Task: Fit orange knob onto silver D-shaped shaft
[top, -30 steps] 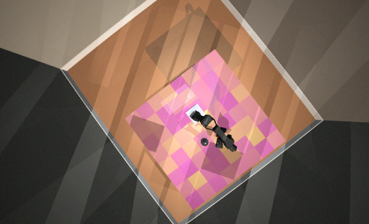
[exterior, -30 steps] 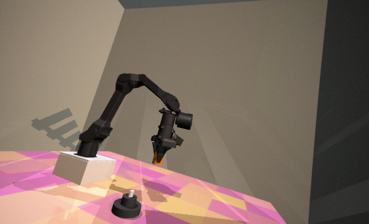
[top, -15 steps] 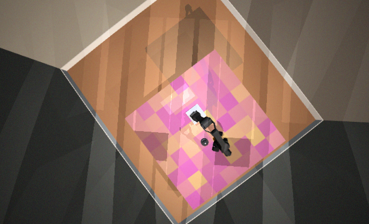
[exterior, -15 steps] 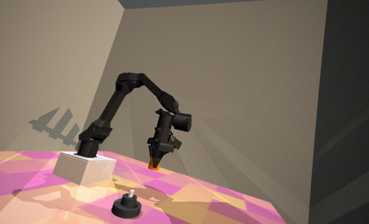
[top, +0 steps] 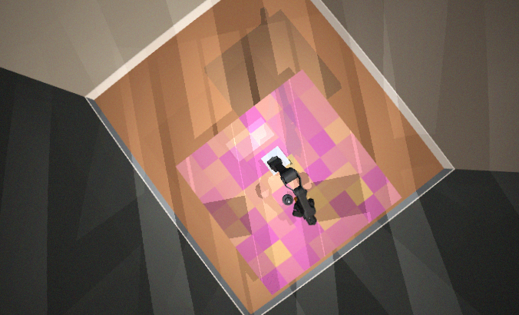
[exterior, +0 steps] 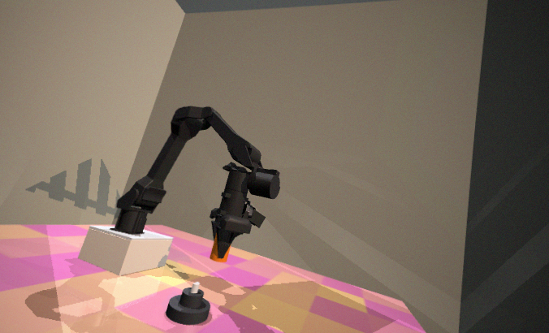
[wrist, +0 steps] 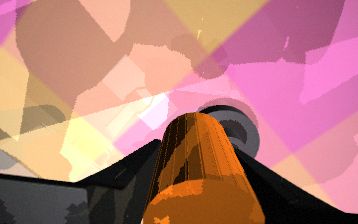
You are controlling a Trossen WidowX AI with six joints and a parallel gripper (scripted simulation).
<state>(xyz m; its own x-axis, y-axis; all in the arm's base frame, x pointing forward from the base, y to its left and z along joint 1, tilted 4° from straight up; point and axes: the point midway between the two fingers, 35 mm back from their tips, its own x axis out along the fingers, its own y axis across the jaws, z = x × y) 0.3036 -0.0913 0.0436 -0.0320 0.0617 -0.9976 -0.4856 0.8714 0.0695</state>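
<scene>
Right now the dark round pedestal is 80 mm below my gripper tip, 60 mm to the right of it and 20 mm behind it. Round my gripper tip: orange knob 40 mm above.
</scene>
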